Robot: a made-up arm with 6 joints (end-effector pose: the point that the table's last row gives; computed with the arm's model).
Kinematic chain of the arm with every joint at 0, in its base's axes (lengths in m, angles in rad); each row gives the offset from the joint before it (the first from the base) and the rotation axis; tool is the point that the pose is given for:
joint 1: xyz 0 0 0.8 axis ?
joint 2: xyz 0.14 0 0 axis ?
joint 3: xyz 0 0 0.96 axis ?
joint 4: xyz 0 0 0.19 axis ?
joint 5: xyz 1.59 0 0 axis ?
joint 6: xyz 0.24 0 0 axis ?
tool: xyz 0 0 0
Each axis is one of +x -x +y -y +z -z.
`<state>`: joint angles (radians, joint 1 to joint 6).
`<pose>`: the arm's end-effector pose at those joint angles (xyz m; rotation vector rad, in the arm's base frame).
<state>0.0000 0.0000 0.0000 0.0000 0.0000 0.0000</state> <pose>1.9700 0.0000 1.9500 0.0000 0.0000 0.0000</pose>
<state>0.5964 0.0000 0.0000 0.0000 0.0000 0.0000</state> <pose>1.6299 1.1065 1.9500 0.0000 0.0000 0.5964</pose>
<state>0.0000 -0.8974 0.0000 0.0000 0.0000 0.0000</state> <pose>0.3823 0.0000 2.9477 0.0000 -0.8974 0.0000</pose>
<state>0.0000 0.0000 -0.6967 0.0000 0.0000 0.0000</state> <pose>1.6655 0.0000 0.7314 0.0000 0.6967 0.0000</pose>
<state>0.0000 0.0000 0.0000 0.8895 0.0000 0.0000</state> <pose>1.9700 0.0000 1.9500 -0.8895 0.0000 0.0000</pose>
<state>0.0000 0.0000 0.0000 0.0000 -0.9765 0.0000</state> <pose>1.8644 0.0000 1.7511 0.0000 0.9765 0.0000</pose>
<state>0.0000 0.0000 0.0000 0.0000 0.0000 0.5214</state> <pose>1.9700 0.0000 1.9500 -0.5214 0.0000 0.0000</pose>
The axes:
joint 1: +z
joint 2: +y
joint 3: -y
joint 4: -x
joint 5: -y
joint 6: -x

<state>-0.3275 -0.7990 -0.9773 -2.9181 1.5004 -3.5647</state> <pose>0.9541 -0.3802 1.1418 0.3863 1.5863 -0.7537</pose>
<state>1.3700 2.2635 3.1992 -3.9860 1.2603 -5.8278</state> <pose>0.1985 1.8320 1.5486 1.4141 2.6788 -0.1028</pose>
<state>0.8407 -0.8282 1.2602 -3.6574 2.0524 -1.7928</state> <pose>-0.9474 -0.9011 2.7318 -1.3610 -1.0056 1.0089</pose>
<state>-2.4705 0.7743 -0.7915 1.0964 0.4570 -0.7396</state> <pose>-0.7705 -0.7321 -0.3178 1.3298 0.4524 -1.5806</pose>
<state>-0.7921 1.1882 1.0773 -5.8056 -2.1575 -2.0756</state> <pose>1.6765 -1.8300 1.0096 -1.1455 -0.4282 2.8030</pose>
